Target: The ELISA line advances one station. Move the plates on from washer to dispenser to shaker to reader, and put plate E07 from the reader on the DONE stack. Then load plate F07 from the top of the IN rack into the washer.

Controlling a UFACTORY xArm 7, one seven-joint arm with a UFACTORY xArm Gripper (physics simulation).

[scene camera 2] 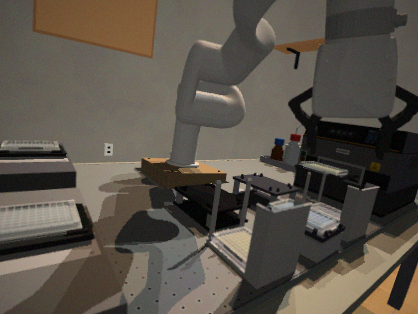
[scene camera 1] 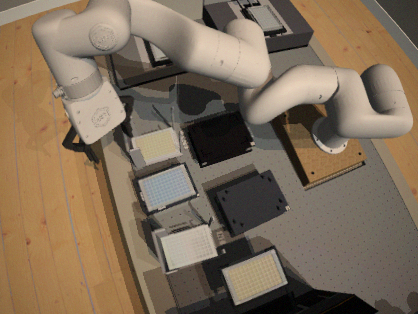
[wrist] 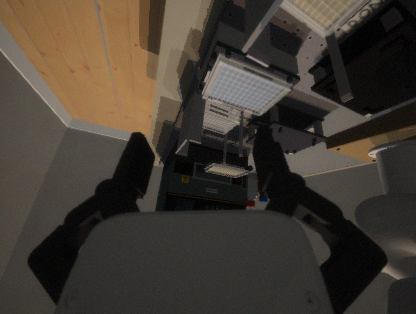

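Pixels of known places: gripper, fingertip midpoint: [scene camera 2: 344, 153] [scene camera 1: 112, 147] [wrist: 201, 141]; arm's base, origin of the base link: [scene camera 2: 182, 164] [scene camera 1: 329, 135] [wrist: 397, 148].
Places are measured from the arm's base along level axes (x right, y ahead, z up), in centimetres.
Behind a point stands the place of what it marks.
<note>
My gripper [scene camera 2: 346, 151] @[x 9.3, y 60.3, z 17.5 cm] [wrist: 201, 141] @[x 9.3, y 60.3, z 17.5 cm] is open and empty, high over the table's left edge in scene camera 1. A yellow plate [scene camera 1: 156, 146] @[x 15.5, y 50.6, z -2.2 cm] [scene camera 2: 234, 243] @[x 18.1, y 48.9, z -1.7 cm] [wrist: 327, 11] @[x 13.6, y 47.5, z -2.0 cm] lies low between the posts of the stack marked DONE. A light-blue plate [scene camera 1: 167, 188] @[x 0.9, y 51.7, z 3.0 cm] [wrist: 247, 87] @[x 2.9, y 52.0, z 2.9 cm] lies in a dark nest beside it. A white plate [scene camera 1: 189, 247] @[x -14.6, y 51.6, z -1.4 cm] [wrist: 219, 120] @[x -12.8, y 50.2, z -0.4 cm] is on top of the IN rack. Another yellow plate [scene camera 1: 255, 276] @[x -26.7, y 40.7, z 8.8 cm] [scene camera 2: 324, 169] @[x -22.8, y 43.0, z 8.6 cm] [wrist: 226, 170] @[x -24.8, y 41.6, z 8.7 cm] sits on the reader's extended tray. One plate [scene camera 1: 267, 19] @[x 45.8, y 0.4, z 7.2 cm] [scene camera 2: 30, 146] @[x 47.8, y 4.3, z 7.3 cm] sits on the far grey device, and another clear plate [scene camera 2: 40, 220] @[x 46.9, y 39.9, z 4.1 cm] on the nearer device. Plate labels are unreadable.
A black platform [scene camera 1: 220, 140] @[x 9.7, y 33.2, z 0.7 cm] and a dark pegged platform [scene camera 1: 251, 202] @[x -10.0, y 32.8, z 2.1 cm] [scene camera 2: 265, 183] @[x -8.9, y 32.9, z 2.2 cm] stand beside the plates. The black reader [scene camera 2: 390, 172] @[x -37.4, y 56.3, z 10.5 cm] stands at the right in scene camera 2, near bottles [scene camera 2: 292, 151] @[x -65.7, y 4.1, z 5.7 cm]. The arm's wooden base [scene camera 1: 332, 167] @[x -9.5, y 4.4, z -0.4 cm] is behind. Upright panels [scene camera 2: 277, 245] @[x 18.3, y 57.6, z 2.9 cm] flank the stacks.
</note>
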